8 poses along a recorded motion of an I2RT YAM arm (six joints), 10 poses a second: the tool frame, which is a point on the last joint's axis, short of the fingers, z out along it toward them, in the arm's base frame.
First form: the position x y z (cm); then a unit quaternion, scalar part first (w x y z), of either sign.
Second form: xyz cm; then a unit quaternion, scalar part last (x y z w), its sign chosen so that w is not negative. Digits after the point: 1 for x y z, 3 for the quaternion.
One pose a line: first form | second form
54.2, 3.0, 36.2, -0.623, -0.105, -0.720, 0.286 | 54.2, 3.0, 36.2, 0.105, 0.720, -0.286, 0.623
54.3, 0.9, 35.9, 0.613, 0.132, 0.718, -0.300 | 54.3, 0.9, 35.9, 0.132, 0.718, -0.300, 0.613
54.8, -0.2, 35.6, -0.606, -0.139, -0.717, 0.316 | 54.8, -0.2, 35.6, 0.139, 0.717, -0.316, 0.606
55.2, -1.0, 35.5, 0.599, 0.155, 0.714, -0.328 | 55.2, -1.0, 35.5, 0.155, 0.714, -0.328, 0.599
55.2, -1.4, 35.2, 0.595, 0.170, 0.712, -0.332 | 55.2, -1.4, 35.2, 0.170, 0.712, -0.332, 0.595
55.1, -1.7, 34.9, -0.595, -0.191, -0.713, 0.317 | 55.1, -1.7, 34.9, 0.191, 0.713, -0.317, 0.595
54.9, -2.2, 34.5, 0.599, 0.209, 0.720, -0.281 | 54.9, -2.2, 34.5, 0.209, 0.720, -0.281, 0.599
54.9, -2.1, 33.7, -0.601, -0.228, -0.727, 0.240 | 54.9, -2.1, 33.7, 0.228, 0.727, -0.240, 0.601
